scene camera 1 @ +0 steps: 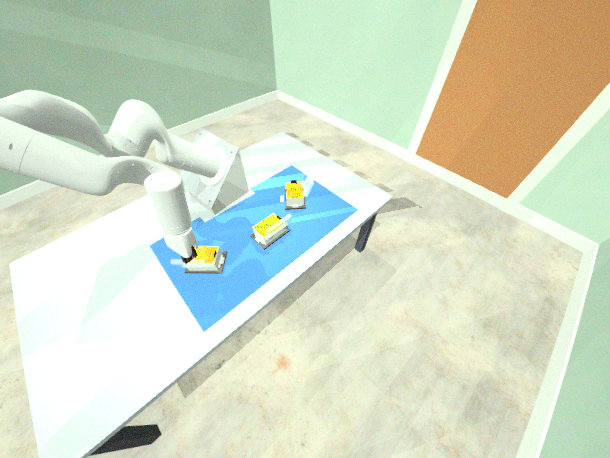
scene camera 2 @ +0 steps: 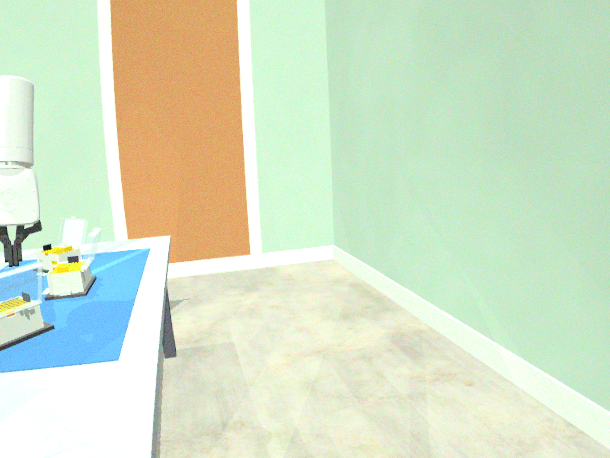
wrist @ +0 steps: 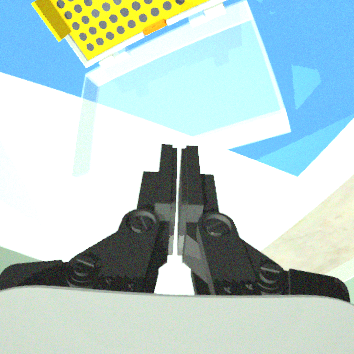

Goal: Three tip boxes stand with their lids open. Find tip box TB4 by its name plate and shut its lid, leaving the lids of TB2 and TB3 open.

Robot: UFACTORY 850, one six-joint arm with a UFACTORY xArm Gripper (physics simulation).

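Note:
There is my gripper, which I can see in the wrist view as well. A blue mat is also in my sight.

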